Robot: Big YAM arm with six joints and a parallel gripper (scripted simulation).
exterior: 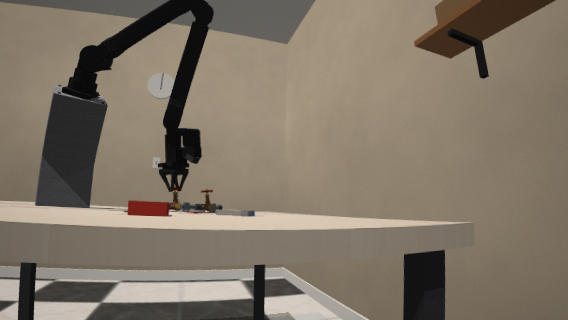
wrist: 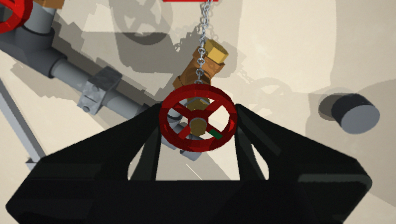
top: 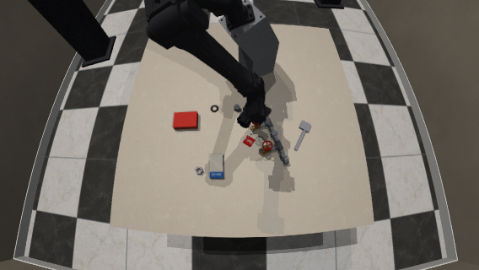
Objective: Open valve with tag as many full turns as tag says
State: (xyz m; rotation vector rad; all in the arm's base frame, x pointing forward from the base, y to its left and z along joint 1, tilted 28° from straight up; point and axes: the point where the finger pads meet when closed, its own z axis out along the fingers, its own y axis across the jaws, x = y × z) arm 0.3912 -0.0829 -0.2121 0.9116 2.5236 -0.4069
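Now: the red tag 8 cm below my hand, 6 cm ahead of it and 5 cm to the right of it. Round my hand: blue box: 21 cm to the right, 16 cm ahead, 7 cm below; red block: 34 cm to the right, 8 cm behind, 7 cm below; grey hammer-like tool: 23 cm to the left, 8 cm below, 6 cm ahead.
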